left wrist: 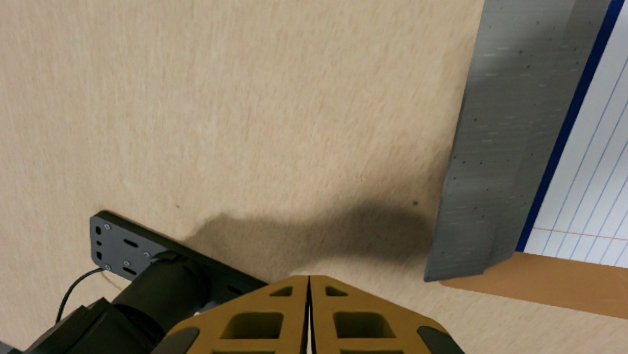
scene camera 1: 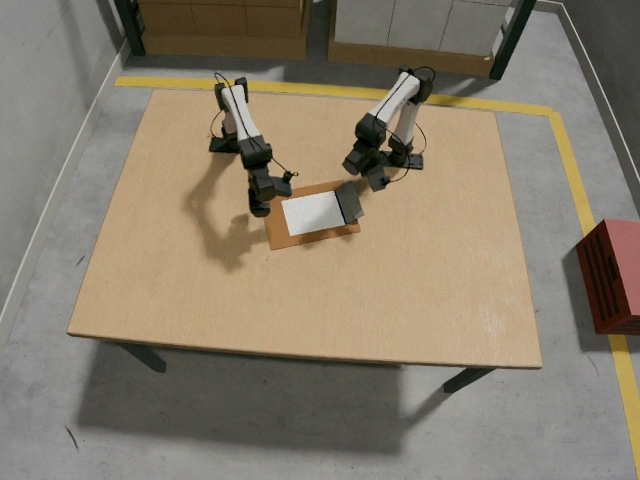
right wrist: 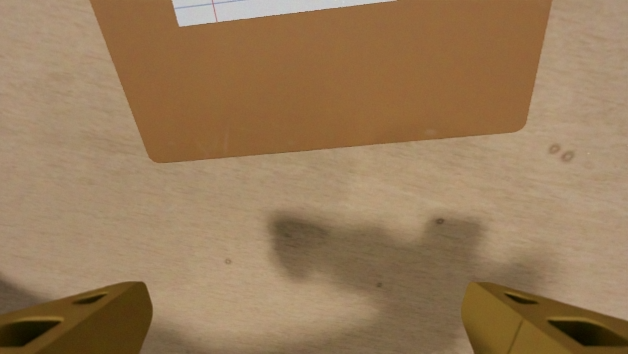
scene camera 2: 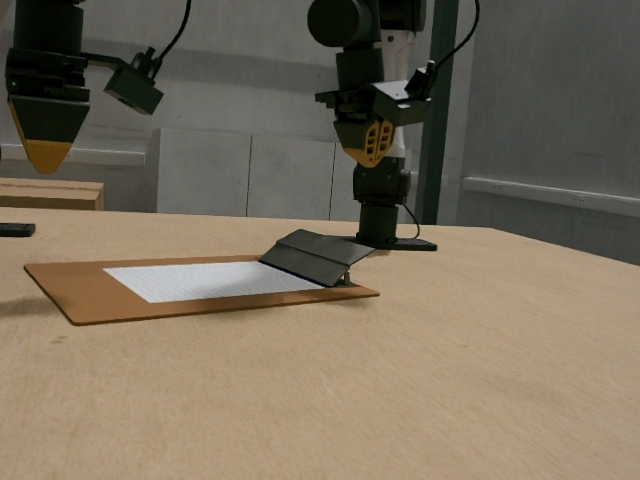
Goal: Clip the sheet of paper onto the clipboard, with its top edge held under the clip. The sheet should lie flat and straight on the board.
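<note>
The brown clipboard point(scene camera 1: 279, 229) point(scene camera 2: 67, 289) point(left wrist: 560, 287) point(right wrist: 340, 90) lies flat on the table. The lined white sheet point(scene camera 1: 312, 211) point(scene camera 2: 206, 281) point(left wrist: 590, 200) point(right wrist: 250, 7) lies flat and about straight on it. The grey clip point(scene camera 1: 349, 203) point(scene camera 2: 315, 253) point(left wrist: 515, 135) covers part of the sheet's dark blue top band; a thin blue strip shows along the clip's edge. My left gripper point(scene camera 2: 373, 162) point(left wrist: 309, 289) is shut and empty, above the table beyond the clip end. My right gripper point(scene camera 2: 49, 167) point(right wrist: 307, 296) is open and empty, above the table beyond the board's bottom edge.
The left arm's base point(scene camera 1: 405, 160) point(scene camera 2: 398, 243) point(left wrist: 130, 245) stands behind the clip end. The right arm's base point(scene camera 1: 223, 144) stands at the back left of the table point(scene camera 1: 310, 299). A red box point(scene camera 1: 620, 273) is on the floor at the right.
</note>
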